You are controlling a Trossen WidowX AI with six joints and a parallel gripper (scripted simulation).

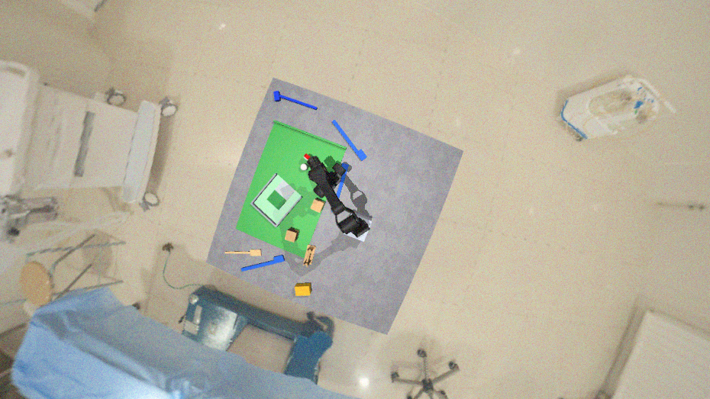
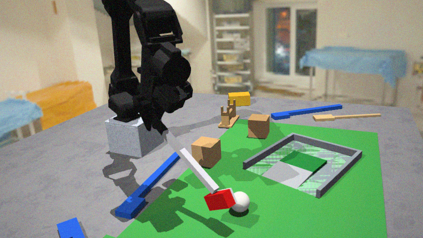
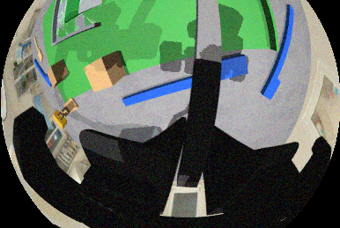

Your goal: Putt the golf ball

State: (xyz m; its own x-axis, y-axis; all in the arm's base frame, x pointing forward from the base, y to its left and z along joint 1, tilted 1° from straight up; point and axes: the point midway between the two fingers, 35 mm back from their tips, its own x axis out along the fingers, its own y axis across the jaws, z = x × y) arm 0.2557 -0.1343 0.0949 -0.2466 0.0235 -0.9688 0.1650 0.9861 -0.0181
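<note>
My gripper tip is now 110 mm short of the red putter, 40 mm above it and 20 mm to the left of it. Round my gripper tip: green mat (230 mm ahead, 190 mm to the left, 160 mm below); white golf ball (210 mm ahead, 130 mm below, 20 mm to the left); wooden stand (470 mm to the left, 120 mm below, 90 mm behind).
</note>
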